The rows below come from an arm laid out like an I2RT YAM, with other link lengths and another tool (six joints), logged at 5 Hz.
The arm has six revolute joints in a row. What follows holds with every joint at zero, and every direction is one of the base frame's.
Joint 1 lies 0.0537 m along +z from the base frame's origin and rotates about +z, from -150.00 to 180.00 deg.
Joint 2 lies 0.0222 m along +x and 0.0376 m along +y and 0.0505 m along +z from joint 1 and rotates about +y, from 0.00 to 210.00 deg.
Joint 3 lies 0.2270 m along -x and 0.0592 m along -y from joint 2 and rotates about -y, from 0.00 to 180.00 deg.
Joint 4 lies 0.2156 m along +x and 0.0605 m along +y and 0.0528 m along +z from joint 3 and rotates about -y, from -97.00 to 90.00 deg.
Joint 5 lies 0.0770 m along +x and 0.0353 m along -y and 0.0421 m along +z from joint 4 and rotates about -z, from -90.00 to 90.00 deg.
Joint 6 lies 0.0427 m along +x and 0.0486 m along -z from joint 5 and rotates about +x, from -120.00 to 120.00 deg.
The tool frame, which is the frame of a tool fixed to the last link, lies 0.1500 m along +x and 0.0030 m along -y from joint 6; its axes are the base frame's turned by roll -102.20, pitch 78.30 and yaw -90.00 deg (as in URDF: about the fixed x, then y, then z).
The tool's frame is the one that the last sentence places.
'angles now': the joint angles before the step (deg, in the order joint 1, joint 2, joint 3, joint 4, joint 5, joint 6). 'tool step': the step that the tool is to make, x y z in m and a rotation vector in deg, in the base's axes. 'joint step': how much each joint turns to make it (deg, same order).
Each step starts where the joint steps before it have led.
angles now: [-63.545 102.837 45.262 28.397 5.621 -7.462]
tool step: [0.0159 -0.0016 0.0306 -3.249 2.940 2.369]
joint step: [2.451 -3.255 3.419 -4.745 2.016 -3.609]
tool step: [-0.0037 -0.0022 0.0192 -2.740 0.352 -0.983]
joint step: [0.191 -2.455 -0.063 -0.023 1.773 -0.965]
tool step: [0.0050 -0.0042 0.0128 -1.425 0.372 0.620]
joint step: [0.344 -0.349 1.929 -1.043 0.168 -1.059]
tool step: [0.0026 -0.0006 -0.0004 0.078 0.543 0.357]
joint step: [0.273 0.424 0.689 -0.528 0.098 -0.437]
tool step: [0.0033 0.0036 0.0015 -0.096 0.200 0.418]
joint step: [0.692 -0.601 -0.257 -0.345 0.340 -0.093]
